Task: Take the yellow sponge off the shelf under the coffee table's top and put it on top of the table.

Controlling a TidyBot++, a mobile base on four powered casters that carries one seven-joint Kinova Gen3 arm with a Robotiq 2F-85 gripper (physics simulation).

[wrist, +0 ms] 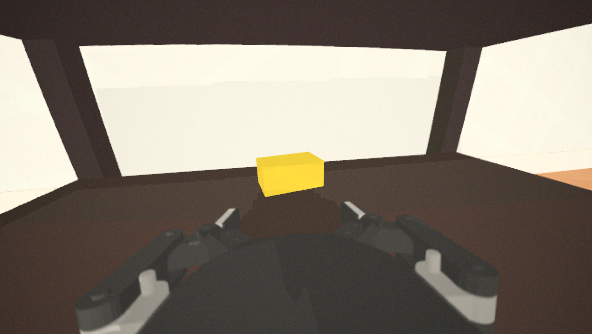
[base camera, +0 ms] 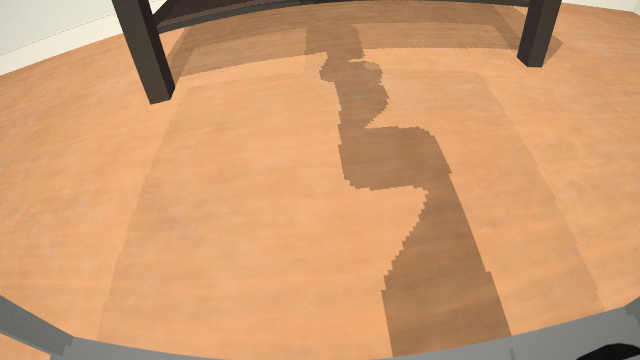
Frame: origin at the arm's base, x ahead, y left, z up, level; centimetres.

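Where they show: gripper, between the fingertips: [wrist: 290,216].
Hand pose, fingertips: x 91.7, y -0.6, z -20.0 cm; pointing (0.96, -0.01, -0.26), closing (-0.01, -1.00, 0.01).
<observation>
Things, the pixels of their top centre, and the offset from my fingertips. "spot": a spot on its surface instead. Level surfaces: height alone.
- yellow sponge, centre of its top: [wrist: 288,159] dx +16.7, dy -0.3, dz -0.2 cm
- table top, a spot on its surface: [wrist: 280,22] spot: dx +19.7, dy +0.1, dz +20.3 cm
- wooden floor, height of its surface: dz -19.7 cm
The yellow sponge [wrist: 291,175] lies on the dark shelf [wrist: 165,200] under the coffee table's top, near the shelf's far edge, turned slightly. The underside of the table top [wrist: 280,22] spans the upper part of the wrist view. My gripper [wrist: 290,216] is open, with its two fingers spread wide, over the shelf and short of the sponge. The sponge is beyond the fingertips, roughly between them sideways. The gripper's shadow falls on the shelf just in front of the sponge. The sponge and the gripper do not show in the base camera view.
Two dark front legs of the table, the left [base camera: 145,52] and the right [base camera: 540,32], stand on the wooden floor [base camera: 240,200]. Two far legs [wrist: 67,110] [wrist: 452,100] flank the shelf's back edge. A pale wall [wrist: 270,115] is behind.
</observation>
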